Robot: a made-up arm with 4 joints.
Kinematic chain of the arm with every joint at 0, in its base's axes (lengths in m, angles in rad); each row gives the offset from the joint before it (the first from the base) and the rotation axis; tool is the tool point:
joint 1: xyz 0 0 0.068 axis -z
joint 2: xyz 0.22 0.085 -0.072 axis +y
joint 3: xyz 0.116 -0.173 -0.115 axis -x
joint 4: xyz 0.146 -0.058 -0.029 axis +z
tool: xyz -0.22 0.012 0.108
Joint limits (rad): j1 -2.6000..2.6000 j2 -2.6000..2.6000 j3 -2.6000..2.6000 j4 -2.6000..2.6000
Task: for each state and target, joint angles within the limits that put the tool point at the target. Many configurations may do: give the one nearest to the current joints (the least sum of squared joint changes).
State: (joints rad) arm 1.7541 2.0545 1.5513 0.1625
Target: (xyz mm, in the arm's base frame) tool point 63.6 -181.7 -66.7
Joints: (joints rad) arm 1.4139 2.2713 1.8643 0.5451
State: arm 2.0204 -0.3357 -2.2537 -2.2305
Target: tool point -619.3 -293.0 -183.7
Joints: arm 2.4400 0.0874 -2.3810 -2.5947
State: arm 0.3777 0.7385 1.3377 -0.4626
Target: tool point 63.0 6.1 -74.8
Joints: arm -0.0078 1.6175 1.2856 -0.5283
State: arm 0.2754 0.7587 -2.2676 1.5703
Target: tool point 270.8 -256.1 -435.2
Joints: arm 0.7182 0.1968 -2.1070 1.4970
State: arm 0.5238 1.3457 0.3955 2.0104
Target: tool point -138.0 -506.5 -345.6
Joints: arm 1.2151 1.0116 0.1338 2.2977
